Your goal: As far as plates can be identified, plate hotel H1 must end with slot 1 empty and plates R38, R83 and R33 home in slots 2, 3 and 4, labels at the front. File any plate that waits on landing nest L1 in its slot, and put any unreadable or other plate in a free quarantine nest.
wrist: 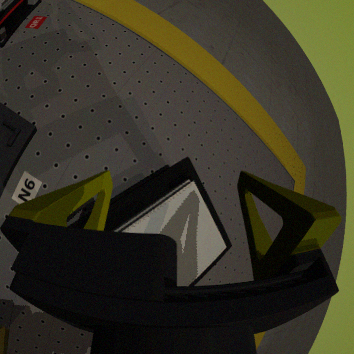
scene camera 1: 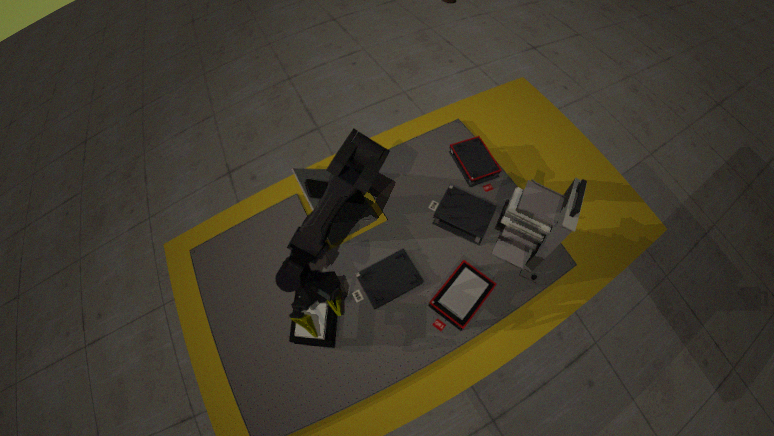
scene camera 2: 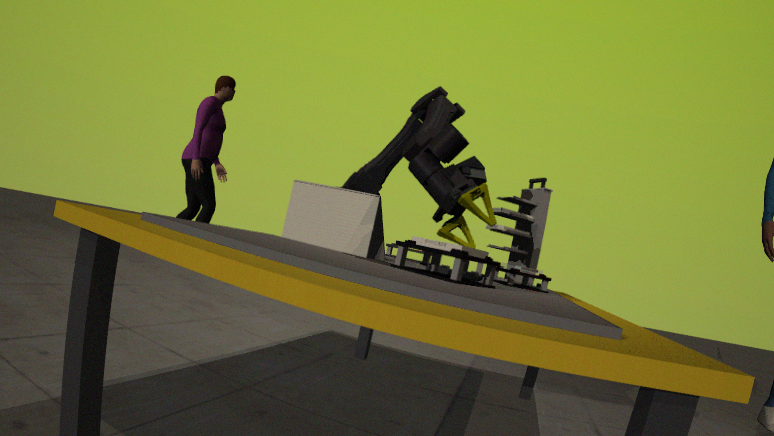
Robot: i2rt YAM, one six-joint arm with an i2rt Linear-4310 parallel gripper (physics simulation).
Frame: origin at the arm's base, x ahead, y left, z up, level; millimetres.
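Seen in the pictures: gripper, fingertip midpoint: [wrist: 174,177] [scene camera 1: 328,325] [scene camera 2: 483,237]; arm's base, origin of the base link: [scene camera 2: 341,220].
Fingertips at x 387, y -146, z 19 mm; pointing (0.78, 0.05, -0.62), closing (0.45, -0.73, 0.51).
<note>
Offsets run from my fingertips to a thing's middle. "*": to the spot under its first point.
My gripper [scene camera 1: 327,323] [scene camera 2: 483,235] [wrist: 174,177] is open, its yellow fingers apart above a white plate @(52 mm back, 39 mm right, 33 mm down) [scene camera 1: 319,312] [scene camera 2: 433,242] [wrist: 212,237]. Nothing is held. The plate lies flat on a black nest @(52 mm back, 39 mm right, 62 mm down) [scene camera 1: 312,342] [wrist: 186,166]; its front label in scene camera 2 is too small to read, and this nest's tag does not show. The plate hotel @(10 mm back, 625 mm left, 87 mm up) [scene camera 1: 570,218] [scene camera 2: 538,222] stands at the far side; two middle shelves look pale, as if bearing plates, with unreadable labels. Another pale plate @(49 mm ahead, 375 mm left, 43 mm down) [scene camera 1: 463,293] lies on a red-rimmed nest @(* 77 mm ahead, 447 mm left, 49 mm down) [scene camera 1: 490,291].
A second red-rimmed nest @(352 mm back, 633 mm left, 67 mm down) [scene camera 1: 475,157] shows a dark top. Two dark nests @(* 170 mm back, 488 mm left, 31 mm down) [scene camera 1: 465,212] @(* 85 mm back, 203 mm left, 78 mm down) [scene camera 1: 389,278] stand between the arm and the hotel; the nearer one, also in the wrist view [wrist: 11,142], has a tag @(74 mm back, 98 mm left, 90 mm down) [wrist: 27,187] reading N6. A pale panelled box [scene camera 2: 333,216] stands at the arm's base.
</note>
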